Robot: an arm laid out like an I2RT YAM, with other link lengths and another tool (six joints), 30 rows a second.
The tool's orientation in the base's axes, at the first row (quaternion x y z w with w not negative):
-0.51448, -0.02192, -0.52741, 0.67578
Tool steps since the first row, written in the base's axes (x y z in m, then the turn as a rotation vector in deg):
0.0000, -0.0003, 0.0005, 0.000, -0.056, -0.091
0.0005, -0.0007, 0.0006, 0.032, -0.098, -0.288
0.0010, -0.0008, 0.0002, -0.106, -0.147, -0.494
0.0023, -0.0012, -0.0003, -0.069, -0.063, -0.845
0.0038, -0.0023, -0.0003, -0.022, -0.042, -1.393
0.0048, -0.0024, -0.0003, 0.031, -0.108, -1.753
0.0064, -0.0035, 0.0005, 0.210, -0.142, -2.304
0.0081, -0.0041, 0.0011, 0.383, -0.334, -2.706
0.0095, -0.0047, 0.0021, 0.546, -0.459, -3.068
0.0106, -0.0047, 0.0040, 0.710, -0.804, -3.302
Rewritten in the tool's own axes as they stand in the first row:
0.0005, -0.0003, 0.0000, -0.013, 0.066, -0.083
0.0010, 0.0000, 0.0000, -0.083, 0.226, -0.189
0.0011, 0.0007, 0.0000, -0.228, 0.267, -0.392
0.0017, 0.0020, 0.0002, -0.471, 0.523, -0.478
0.0031, 0.0032, 0.0002, -0.778, 0.924, -0.696
0.0036, 0.0039, 0.0006, -0.915, 1.210, -0.885
0.0055, 0.0047, 0.0010, -1.128, 1.715, -1.076
0.0070, 0.0056, 0.0017, -1.149, 2.129, -1.314
0.0087, 0.0060, 0.0025, -1.197, 2.503, -1.491
0.0102, 0.0055, 0.0039, -1.020, 2.811, -1.764

